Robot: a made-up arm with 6 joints.
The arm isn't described. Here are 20 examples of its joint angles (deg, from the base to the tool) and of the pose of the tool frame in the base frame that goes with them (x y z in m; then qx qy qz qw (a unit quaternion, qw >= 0)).
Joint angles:
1: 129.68 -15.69 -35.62 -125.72 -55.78 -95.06
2: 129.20 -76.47 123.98 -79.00 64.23 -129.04
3: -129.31 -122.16 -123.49 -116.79 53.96 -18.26
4: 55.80 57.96 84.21 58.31 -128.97 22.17
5: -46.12 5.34 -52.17 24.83 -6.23 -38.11
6: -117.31 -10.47 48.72 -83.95 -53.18 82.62
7: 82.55 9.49 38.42 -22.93 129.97 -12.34
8: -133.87 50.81 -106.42 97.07 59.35 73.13
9: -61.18 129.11 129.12 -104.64 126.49 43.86
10: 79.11 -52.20 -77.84 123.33 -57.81 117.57
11: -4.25 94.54 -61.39 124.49 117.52 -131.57
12: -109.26 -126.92 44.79 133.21 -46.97 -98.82
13: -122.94 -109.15 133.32 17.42 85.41 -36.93
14: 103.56 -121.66 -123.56 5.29 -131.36 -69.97
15: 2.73 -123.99 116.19 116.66 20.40 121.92
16: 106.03 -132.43 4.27 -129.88 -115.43 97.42
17: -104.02 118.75 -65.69 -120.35 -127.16 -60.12
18: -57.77 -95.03 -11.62 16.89 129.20 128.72
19: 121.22 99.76 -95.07 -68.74 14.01 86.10
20: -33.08 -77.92 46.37 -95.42 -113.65 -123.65
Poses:
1: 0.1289 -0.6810 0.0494 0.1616 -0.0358 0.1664 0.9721
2: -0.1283 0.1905 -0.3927 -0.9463 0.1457 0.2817 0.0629
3: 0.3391 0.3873 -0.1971 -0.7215 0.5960 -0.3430 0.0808
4: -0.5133 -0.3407 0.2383 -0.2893 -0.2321 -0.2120 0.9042
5: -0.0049 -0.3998 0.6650 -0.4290 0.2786 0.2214 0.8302
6: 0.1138 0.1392 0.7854 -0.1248 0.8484 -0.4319 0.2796
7: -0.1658 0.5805 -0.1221 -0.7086 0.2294 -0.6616 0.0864
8: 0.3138 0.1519 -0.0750 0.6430 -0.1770 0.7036 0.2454
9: 0.7170 -0.4049 0.5109 -0.4514 -0.6130 0.4031 0.5079
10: -0.1023 0.0867 0.6631 0.1706 0.6275 -0.7593 0.0228
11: 0.0078 0.0718 0.0135 0.7778 -0.2638 0.4828 0.3038
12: -0.1744 0.0771 0.4191 -0.7696 -0.2401 -0.4002 0.4357
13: 0.6312 -0.5020 -0.1757 0.1531 -0.4506 0.4616 0.7486
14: 0.0825 -0.3125 0.0531 0.2556 -0.2606 0.6297 0.6857
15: -0.3213 -0.1220 0.0895 0.5420 0.0486 0.0260 0.8386
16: 0.5238 -0.4649 0.0767 0.0388 -0.5629 0.2894 0.7733
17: -0.0851 0.5635 0.5368 0.2995 0.1111 -0.8604 0.3972
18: -0.2951 -0.3941 0.1275 -0.2706 -0.4103 -0.5422 0.6815
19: -0.2527 0.2425 -0.5903 0.3190 -0.0382 -0.5359 0.7808
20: -0.4088 -0.5394 0.4367 -0.2520 -0.8702 0.1617 0.3913
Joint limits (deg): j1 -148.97..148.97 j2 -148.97..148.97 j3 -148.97..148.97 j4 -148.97..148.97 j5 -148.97..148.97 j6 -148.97..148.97
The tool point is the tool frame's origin. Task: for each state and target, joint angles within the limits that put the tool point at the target. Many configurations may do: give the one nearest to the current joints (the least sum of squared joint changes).
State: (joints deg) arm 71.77 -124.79 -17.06 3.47 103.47 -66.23
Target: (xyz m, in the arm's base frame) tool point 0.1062 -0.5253 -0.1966
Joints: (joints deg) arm 78.91 -120.44 5.18 -1.96 111.90 -55.64
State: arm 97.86 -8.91 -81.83 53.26 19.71 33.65
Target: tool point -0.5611 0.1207 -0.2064
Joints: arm 85.03 29.41 -112.68 30.17 14.40 30.92
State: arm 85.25 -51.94 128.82 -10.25 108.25 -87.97
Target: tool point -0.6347 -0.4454 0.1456
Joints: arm 90.02 -44.89 148.97 1.68 146.12 -78.96
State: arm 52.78 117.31 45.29 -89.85 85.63 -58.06
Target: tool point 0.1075 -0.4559 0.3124
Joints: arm 57.42 107.88 38.05 -98.31 74.95 -70.03
